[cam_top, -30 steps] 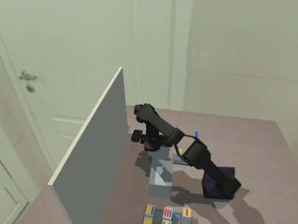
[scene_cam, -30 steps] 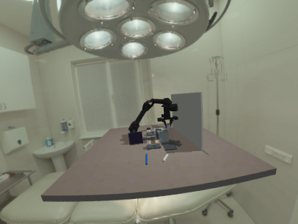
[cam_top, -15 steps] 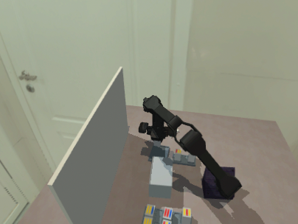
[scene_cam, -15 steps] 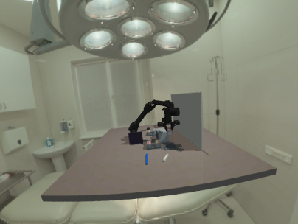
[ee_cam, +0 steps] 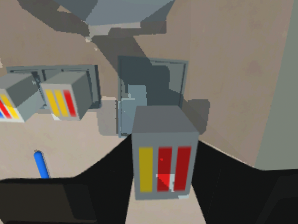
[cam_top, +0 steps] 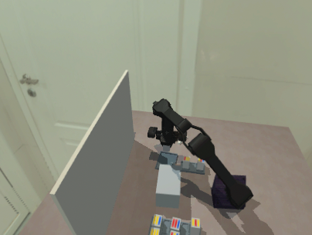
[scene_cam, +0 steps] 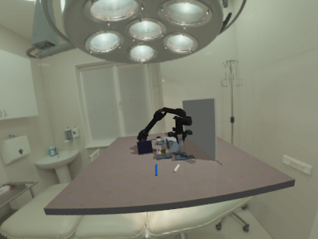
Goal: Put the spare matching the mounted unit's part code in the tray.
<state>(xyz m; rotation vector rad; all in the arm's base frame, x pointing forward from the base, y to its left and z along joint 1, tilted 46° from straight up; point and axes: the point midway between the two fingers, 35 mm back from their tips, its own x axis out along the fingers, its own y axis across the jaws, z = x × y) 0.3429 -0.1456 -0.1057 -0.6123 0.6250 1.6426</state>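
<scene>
Now: gripper tip 11 cm above the grey tray. Also, from my gripper tip: grey holder: 14 cm behind, 2 cm to the left, 10 cm below; then blue pen: 20 cm behind, 17 cm to the right, 11 cm below; then mounted grey unit: 5 cm behind, 19 cm to the left, 6 cm below.
</scene>
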